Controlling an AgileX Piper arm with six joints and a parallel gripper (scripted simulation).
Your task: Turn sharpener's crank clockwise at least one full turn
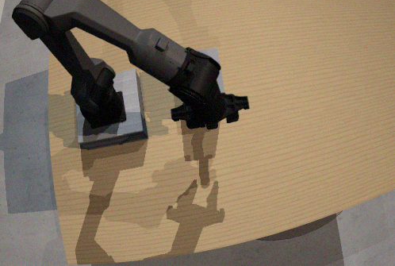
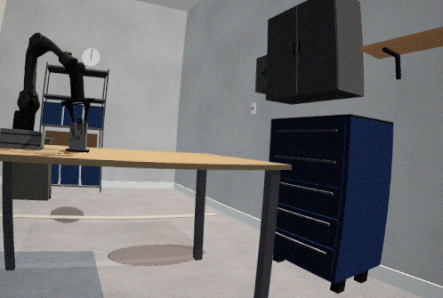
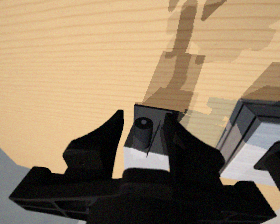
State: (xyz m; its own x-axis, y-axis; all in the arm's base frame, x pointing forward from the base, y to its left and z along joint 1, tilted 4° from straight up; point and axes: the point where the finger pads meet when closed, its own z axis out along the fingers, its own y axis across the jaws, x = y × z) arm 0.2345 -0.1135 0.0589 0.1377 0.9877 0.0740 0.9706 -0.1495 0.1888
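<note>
The crank knob lies 2 cm to the left of my hand.
</note>
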